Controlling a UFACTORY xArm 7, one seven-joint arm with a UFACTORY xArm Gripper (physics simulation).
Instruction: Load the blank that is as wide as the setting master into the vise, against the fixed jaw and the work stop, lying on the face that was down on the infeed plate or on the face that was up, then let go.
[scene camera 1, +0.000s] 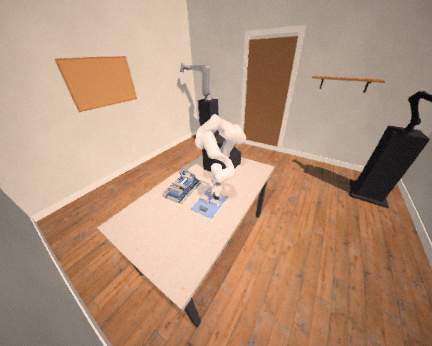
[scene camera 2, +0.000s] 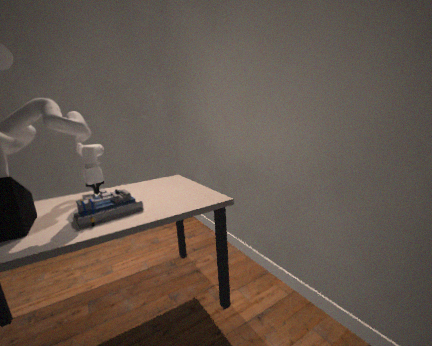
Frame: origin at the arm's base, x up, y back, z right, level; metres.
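Where they show: gripper, fingertip midpoint: (scene camera 1: 216, 198) (scene camera 2: 97, 194); arm's base, link origin: (scene camera 1: 223, 153).
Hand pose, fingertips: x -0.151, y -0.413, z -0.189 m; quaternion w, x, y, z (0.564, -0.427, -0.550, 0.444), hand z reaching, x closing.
Observation:
Things, the pixels of their top centre, and the offset from my fingertips. Level surfaces: height alone.
- grey vise, top centre: (scene camera 2: 106, 195) (scene camera 1: 181, 180) dx +0.068, dy -0.032, dz +0.323 m
- table, surface height: dx -0.031 m
- light blue infeed plate, top centre: (scene camera 1: 209, 202) dx -0.023, dy -0.041, dz +0.036 m
The blue and grey vise (scene camera 1: 181, 187) (scene camera 2: 105, 206) stands on the table (scene camera 1: 163, 247) (scene camera 2: 180, 195) left of the light blue infeed plate (scene camera 1: 212, 213). Three small grey blanks lie on the plate: one at the far left (scene camera 1: 204, 198), one at the far right (scene camera 1: 214, 202) and a darker one nearer the camera (scene camera 1: 203, 208). My gripper (scene camera 1: 215, 196) (scene camera 2: 95, 189) points straight down, shut and empty, right over the far right blank. I cannot tell whether it touches it. In scene camera 2 the vise hides the plate and blanks.
The arm's dark base (scene camera 1: 221, 158) stands at the table's far end. A second grey arm on a black pedestal (scene camera 1: 207, 110) stands behind it by the wall. A dark cabinet (scene camera 1: 374, 171) stands far right. The table edges are near the vise in scene camera 2.

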